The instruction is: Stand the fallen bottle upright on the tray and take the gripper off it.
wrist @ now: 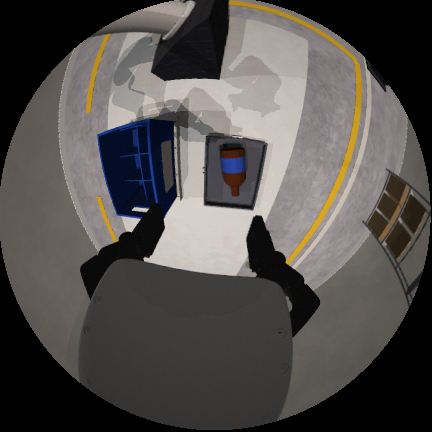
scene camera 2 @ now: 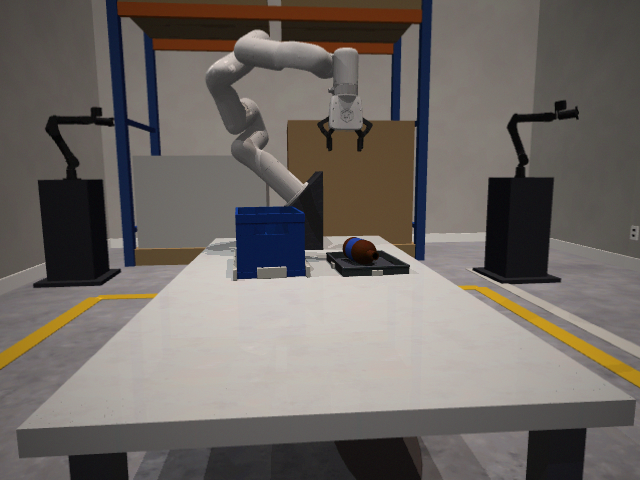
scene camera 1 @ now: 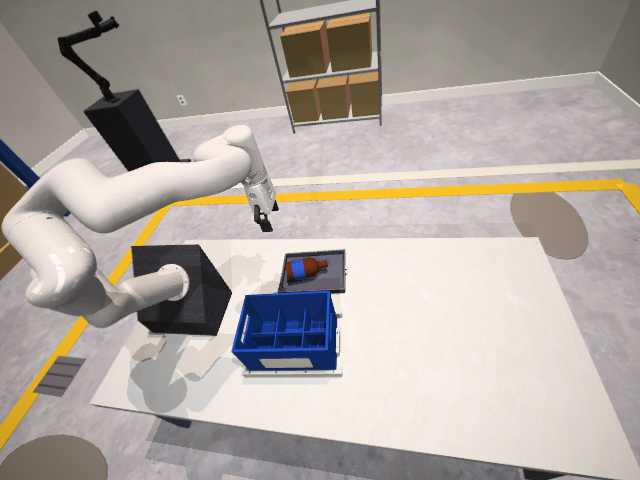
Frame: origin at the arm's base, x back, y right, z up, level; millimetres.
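Seen in the pictures: gripper, fingertip midpoint: (wrist: pixel 205 221) (scene camera 2: pixel 344 151) (scene camera 1: pixel 271 220); arm's base at its link origin: (scene camera 2: pixel 297 195) (scene camera 1: pixel 173 282).
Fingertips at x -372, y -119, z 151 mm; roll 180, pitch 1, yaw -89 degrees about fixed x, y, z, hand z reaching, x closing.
Observation:
Pixels of each thing's top centre, then the offset from my fingertips to it. Level surfaces: height alone.
- brown bottle with a blue band, top centre: (wrist: pixel 234 176) (scene camera 2: pixel 363 240) (scene camera 1: pixel 305 261) dx -45, dy -51, dz -270 mm
- dark shallow tray at its top centre: (scene camera 2: pixel 364 258) (wrist: pixel 232 175) (scene camera 1: pixel 312 269) dx -62, dy -52, dz -324 mm
- blue crate with compartments, top centre: (wrist: pixel 124 176) (scene camera 2: pixel 267 209) (scene camera 1: pixel 282 319) dx -37, dy +241, dz -174 mm
- white table at its surface level: dz -349 mm
A brown bottle with a blue band (scene camera 1: pixel 303 269) (scene camera 2: pixel 360 250) (wrist: pixel 233 165) lies on its side in the dark shallow tray (scene camera 1: pixel 336 285) (scene camera 2: pixel 341 268) (wrist: pixel 212 192). Its neck points away from the robot's base, toward the right in scene camera 1 and toward the camera in scene camera 2. My gripper (scene camera 1: pixel 270 217) (scene camera 2: pixel 344 146) (wrist: pixel 205 221) is open and empty. It hangs high above the table, pointing down, well above the bottle and apart from it. Both fingers show in the wrist view, spread wide.
A blue crate with compartments (scene camera 1: pixel 297 356) (scene camera 2: pixel 269 248) (wrist: pixel 154 167) stands beside the tray on the white table (scene camera 1: pixel 439 335) (scene camera 2: pixel 320 351) (wrist: pixel 200 227). Pale strips edge the crate's base. The arm's black mount (scene camera 1: pixel 178 320) (scene camera 2: pixel 313 222) (wrist: pixel 195 55) stands on the table behind them.

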